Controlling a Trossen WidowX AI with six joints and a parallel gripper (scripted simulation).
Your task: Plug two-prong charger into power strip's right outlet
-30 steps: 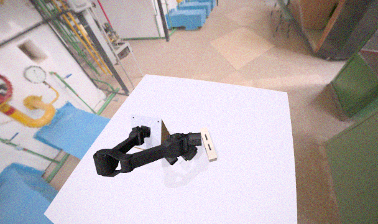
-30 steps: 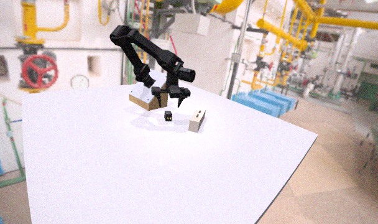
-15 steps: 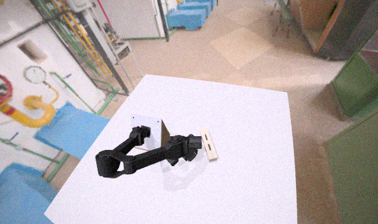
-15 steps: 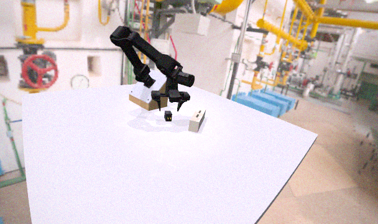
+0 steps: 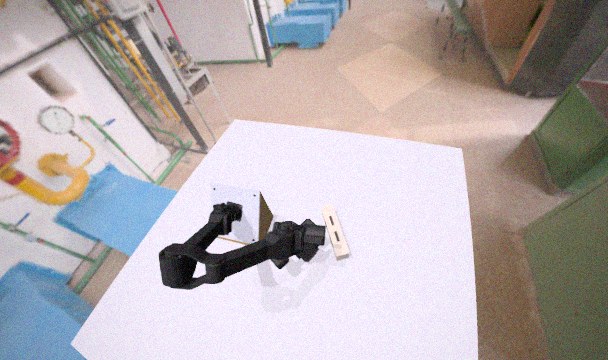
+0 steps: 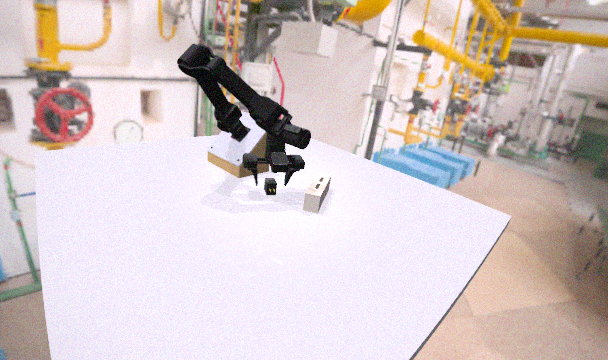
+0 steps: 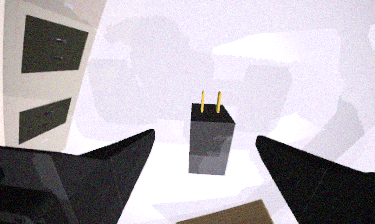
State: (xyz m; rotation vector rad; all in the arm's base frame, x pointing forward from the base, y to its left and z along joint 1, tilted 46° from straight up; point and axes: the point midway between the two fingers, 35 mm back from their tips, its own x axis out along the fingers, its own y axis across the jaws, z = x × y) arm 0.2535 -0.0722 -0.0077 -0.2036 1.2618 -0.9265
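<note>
My gripper tip is 1 cm short of the charger and 1 cm to the left of it.
</note>
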